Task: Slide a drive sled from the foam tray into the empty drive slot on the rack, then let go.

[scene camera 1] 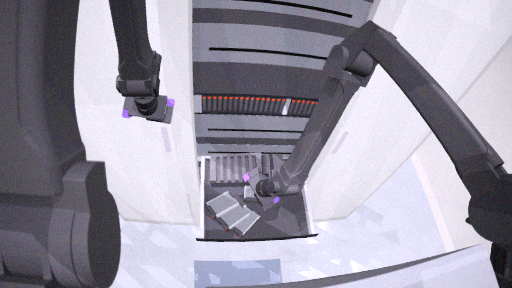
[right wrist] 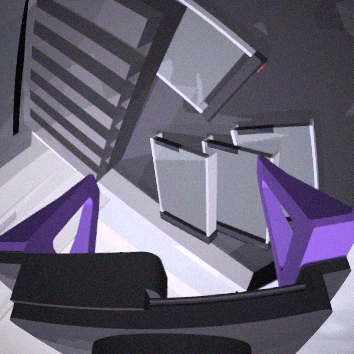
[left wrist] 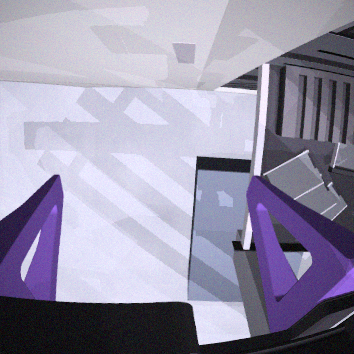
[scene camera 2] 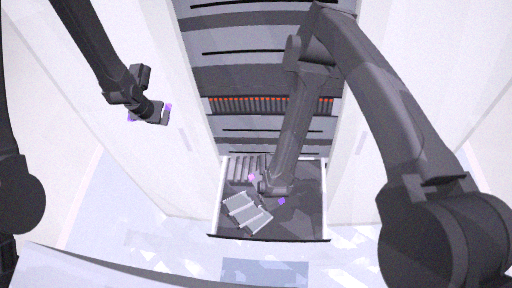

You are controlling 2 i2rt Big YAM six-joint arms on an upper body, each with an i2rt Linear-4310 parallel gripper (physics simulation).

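Frame: origin at the left arm's base, x down, y ahead, z right, level; metres.
Seen in the pictures: left gripper, fingertip midpoint: [scene camera 1: 149, 115] [left wrist: 157, 183] [scene camera 2: 155, 118]; right gripper, fingertip midpoint: [scene camera 1: 254, 189] [right wrist: 173, 172].
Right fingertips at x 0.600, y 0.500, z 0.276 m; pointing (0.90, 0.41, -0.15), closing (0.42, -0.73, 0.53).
Note:
Pixels of each thing's top centre, then the offset from my right fingertips to it. "pt": a spot on its surface instead.
- rack, surface spot: [scene camera 1: 250, 35] [scene camera 2: 236, 37] pt dy +0.204, dx -0.498, dz -0.063 m
- slotted foam tray, middle of its top: [right wrist: 53, 89] [left wrist: 341, 108] [scene camera 1: 236, 164] [scene camera 2: 254, 164] dy +0.138, dx +0.049, dz -0.056 m
- sled, middle of its top: [right wrist: 182, 50] [left wrist: 351, 149] [scene camera 1: 253, 188] dy +0.060, dx +0.110, dz +0.015 m
The rack [scene camera 1: 250, 35] [scene camera 2: 230, 37] has a row of orange-tipped drives [scene camera 1: 240, 105] [scene camera 2: 245, 106]; a pale gap [scene camera 1: 285, 107] shows near its right end in scene camera 1. Below, the slotted foam tray [scene camera 1: 232, 169] [left wrist: 310, 100] [right wrist: 85, 75] sits in an open drawer. Three grey drive sleds [scene camera 1: 220, 202] [scene camera 2: 239, 201] [right wrist: 182, 185] lie overlapping in front of it; another sled [right wrist: 205, 55] [left wrist: 345, 156] lies apart. My right gripper [scene camera 1: 261, 189] [scene camera 2: 266, 189] [right wrist: 173, 172] is open and empty above the drawer, near the sleds. My left gripper [scene camera 1: 148, 108] [scene camera 2: 149, 112] [left wrist: 157, 183] is open and empty, left of the rack.
The drawer's white side wall [scene camera 1: 202, 200] [scene camera 2: 325, 200] [left wrist: 261, 115] encloses the sleds. White panels [scene camera 1: 175, 170] [scene camera 2: 180, 170] flank the rack on both sides. A blue-grey rectangle [scene camera 1: 237, 272] [scene camera 2: 265, 272] [left wrist: 220, 225] lies in front of the drawer. My right arm crosses in front of the rack.

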